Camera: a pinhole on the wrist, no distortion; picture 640 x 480 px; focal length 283.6 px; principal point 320.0 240.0 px. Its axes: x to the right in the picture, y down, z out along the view. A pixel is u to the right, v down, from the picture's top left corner.
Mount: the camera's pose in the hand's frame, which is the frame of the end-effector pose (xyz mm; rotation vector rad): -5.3 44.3 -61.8 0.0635 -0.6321 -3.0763
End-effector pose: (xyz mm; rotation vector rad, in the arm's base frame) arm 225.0 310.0 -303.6 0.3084 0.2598 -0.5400
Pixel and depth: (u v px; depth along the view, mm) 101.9 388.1 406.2
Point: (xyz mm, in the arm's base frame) 535.9 42.7 -18.4
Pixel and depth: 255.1 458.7 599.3
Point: 342.7 -93.3 254.9
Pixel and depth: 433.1 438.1 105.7
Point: 201.4 326.4 -225.2
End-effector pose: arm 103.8 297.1 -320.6 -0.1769 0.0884 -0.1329
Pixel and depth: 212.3 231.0 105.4
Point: 148.5 385.9 -304.5
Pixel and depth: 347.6 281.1 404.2
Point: 94.8 507.5 -18.6
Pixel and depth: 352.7 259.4 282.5
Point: 92.5 472.8 -141.8
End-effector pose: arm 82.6 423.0 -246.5 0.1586 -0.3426 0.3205
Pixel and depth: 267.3 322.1 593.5
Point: -55.2 444.8 310.2
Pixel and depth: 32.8 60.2 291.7
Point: 177.3 782.7 19.8
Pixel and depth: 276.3 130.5 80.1
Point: 51.4 522.0 -234.7
